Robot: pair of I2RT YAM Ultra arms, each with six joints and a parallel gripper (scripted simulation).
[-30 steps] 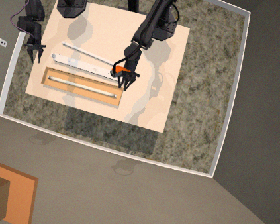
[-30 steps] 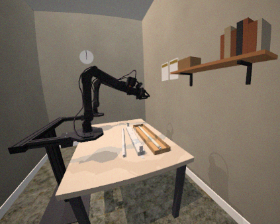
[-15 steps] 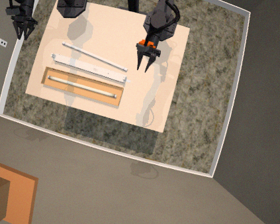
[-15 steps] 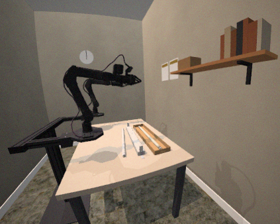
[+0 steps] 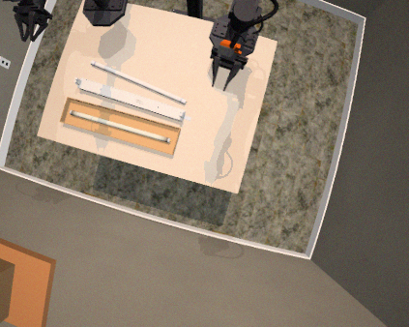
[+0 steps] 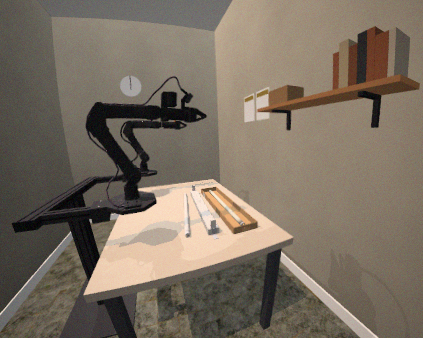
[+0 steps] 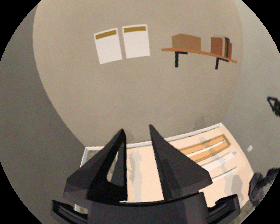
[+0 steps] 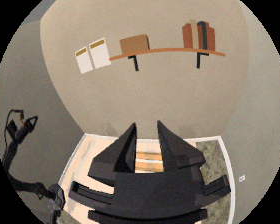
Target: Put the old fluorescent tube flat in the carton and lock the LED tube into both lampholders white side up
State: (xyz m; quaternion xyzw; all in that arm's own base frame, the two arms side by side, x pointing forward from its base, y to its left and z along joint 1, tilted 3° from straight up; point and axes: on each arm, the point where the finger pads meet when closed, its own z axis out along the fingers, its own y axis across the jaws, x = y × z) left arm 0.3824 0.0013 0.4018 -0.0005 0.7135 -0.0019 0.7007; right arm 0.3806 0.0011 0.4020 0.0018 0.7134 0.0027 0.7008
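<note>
Now: right hand 590 mm above the LED tube, 170 mm to the right of it and 110 mm past it. Round my right hand: carton 580 mm below, 150 mm to the left, 150 mm ahead; then light fixture 550 mm below, 160 mm to the left; then old fluorescent tube 590 mm below, 150 mm to the left, 150 mm ahead.
</note>
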